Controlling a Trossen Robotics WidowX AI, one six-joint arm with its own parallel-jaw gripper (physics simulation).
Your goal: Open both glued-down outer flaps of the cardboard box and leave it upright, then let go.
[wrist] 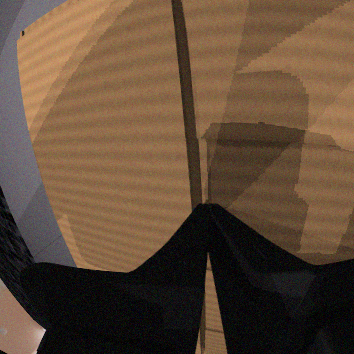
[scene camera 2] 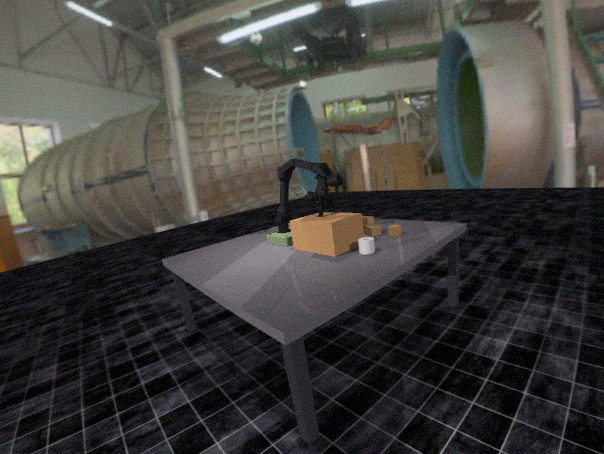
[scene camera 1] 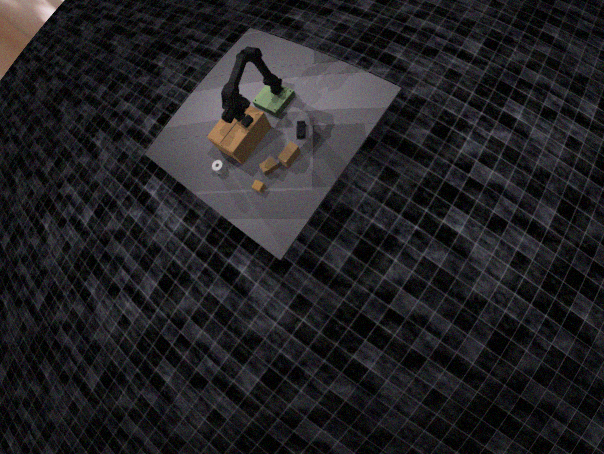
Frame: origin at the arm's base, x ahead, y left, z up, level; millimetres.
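Where they show: gripper, fingertip midpoint: [wrist: 206, 212] [scene camera 2: 320, 216] [scene camera 1: 239, 119]; arm's base, link origin: [scene camera 2: 284, 231] [scene camera 1: 277, 90].
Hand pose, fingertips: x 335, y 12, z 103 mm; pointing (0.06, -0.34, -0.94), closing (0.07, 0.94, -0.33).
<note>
Each offset is from my fingertips to the top centre of the thing. "spot": to the spot under its first point. Level surfaces: height alone.
The cardboard box {dz +1, dx +38, dy -3 mm} [scene camera 1: 252, 140] [scene camera 2: 315, 236] stands upright on the table {dz -154 mm} [scene camera 1: 280, 230] [scene camera 2: 240, 270]. Its top looks shut, with the left flap {spot: dz +1, dx -19, dy -47 mm} [wrist: 110, 165] and the right flap {spot: dz +1, dx -69, dy +28 mm} [wrist: 280, 45] lying about flat on either side of a narrow dark seam {spot: dz -5, dx -52, dy -9 mm} [wrist: 185, 90]. My gripper [scene camera 1: 246, 121] [scene camera 2: 320, 215] [wrist: 206, 212] is shut and empty, pointing down at the top of the box. In the wrist view its fingertips are in line with the seam. Whether they touch the cardboard or reach into the seam is hidden. Dark shadows cross the right flap.
The green base [scene camera 1: 269, 102] [scene camera 2: 278, 239] is beside the box. A white roll {dz -93, dx +285, dy +6 mm} [scene camera 1: 213, 164] [scene camera 2: 366, 246] stands near another side. Small cardboard blocks {dz -75, dx -10, dy +341 mm} [scene camera 1: 289, 154] {dz -105, dx +109, dy +275 mm} [scene camera 1: 269, 165] {dz -105, dx +240, dy +302 mm} [scene camera 1: 258, 186] and a black object {dz -121, dx -190, dy +287 mm} [scene camera 1: 301, 130] lie on the table.
</note>
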